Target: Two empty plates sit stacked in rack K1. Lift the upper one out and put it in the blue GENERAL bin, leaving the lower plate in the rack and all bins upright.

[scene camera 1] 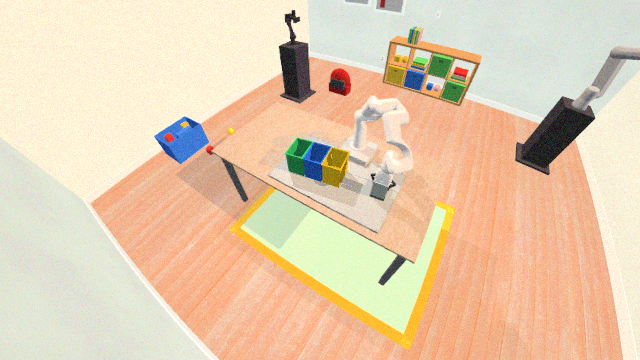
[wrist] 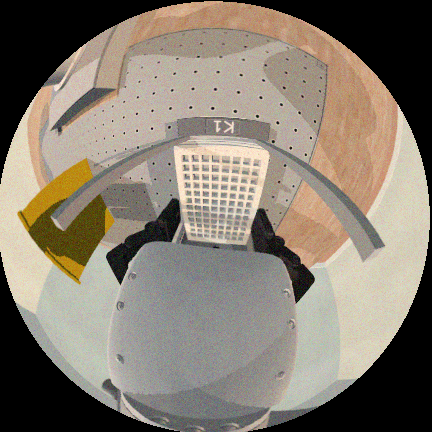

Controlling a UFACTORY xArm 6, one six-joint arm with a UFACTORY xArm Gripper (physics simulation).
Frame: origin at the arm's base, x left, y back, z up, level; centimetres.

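Seen in the pictures: gripper, between the fingertips: (wrist: 216, 213); arm's base, origin of its link: (scene camera 1: 358, 145).
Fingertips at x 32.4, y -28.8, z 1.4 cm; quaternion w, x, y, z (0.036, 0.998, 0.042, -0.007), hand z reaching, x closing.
Pixels of each thing's top centre, then the offset from my fingertips to it. Level surfaces: height alone.
- upper plate, centre of its top: (wrist: 218, 205) dx +0.0, dy +1.1, dz +0.1 cm
- rack K1, centre of its top: (wrist: 202, 314) (scene camera 1: 384, 175) dx -0.2, dy +2.1, dz +10.2 cm
- blue bin, centre of its top: (scene camera 1: 317, 152) dx -44.6, dy -7.7, dz +13.3 cm
- green bin, centre of its top: (scene camera 1: 299, 147) dx -57.5, dy -10.4, dz +13.3 cm
- yellow bin, centre of its top: (wrist: 43, 248) (scene camera 1: 336, 157) dx -31.6, dy -5.0, dz +13.3 cm
- perforated grey board, height of its surface: dz -4.6 cm
- table, height of its surface: dz -5.9 cm
The upper plate (wrist: 222, 195), cream with a grid of square wells, lies in rack K1 (scene camera 1: 379, 191) (wrist: 192, 126), its label bar at the plate's far end in the wrist view. The lower plate cannot be told apart beneath it. My gripper (scene camera 1: 383, 181) (wrist: 216, 213) is open and empty, pointing down at the rack, with one black finger beside each long side of the plate. Whether the fingertips touch the plate cannot be told. The blue bin (scene camera 1: 315, 171) stands upright in scene camera 1, between the green and yellow bins; its label is not readable.
The green bin (scene camera 1: 295, 165) and yellow bin (scene camera 1: 333, 174) (wrist: 65, 185) stand upright, the yellow one nearest the rack. Two grey bars (wrist: 95, 187) (wrist: 332, 197) rise from the rack's sides. The perforated grey board (scene camera 1: 363, 215) (wrist: 200, 80) lies under bins and rack on the table (scene camera 1: 400, 240).
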